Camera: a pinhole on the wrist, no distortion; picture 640 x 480 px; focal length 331.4 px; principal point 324.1 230.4 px. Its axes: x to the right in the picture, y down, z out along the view. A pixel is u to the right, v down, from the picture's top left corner.
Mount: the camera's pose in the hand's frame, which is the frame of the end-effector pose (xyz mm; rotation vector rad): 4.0 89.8 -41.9 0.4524 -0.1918 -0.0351
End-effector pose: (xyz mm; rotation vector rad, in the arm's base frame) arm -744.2 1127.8 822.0 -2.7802 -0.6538 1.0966
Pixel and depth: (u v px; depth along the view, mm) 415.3 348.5 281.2
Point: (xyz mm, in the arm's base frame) -884.9 1069.8 599.1
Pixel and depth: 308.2 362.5 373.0
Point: -1010.7 1006.4 603.9
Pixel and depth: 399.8 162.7 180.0
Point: -818.3 1145.3 741.1
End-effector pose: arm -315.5 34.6 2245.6 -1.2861 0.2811 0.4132
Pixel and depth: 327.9 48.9 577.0
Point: -212.6 239.9 2757.7
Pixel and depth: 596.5 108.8 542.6
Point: 136.5 415.2 2522.5
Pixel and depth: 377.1 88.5 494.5
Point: -190.7 265.8 2610.1
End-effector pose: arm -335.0 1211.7 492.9 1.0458 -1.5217 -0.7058
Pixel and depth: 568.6 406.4 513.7
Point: -936.4 940.6 559.0
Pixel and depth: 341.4 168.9 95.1
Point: -376.9 1230.4 509.5
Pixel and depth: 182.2 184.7 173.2
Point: -419.1 1293.7 428.2
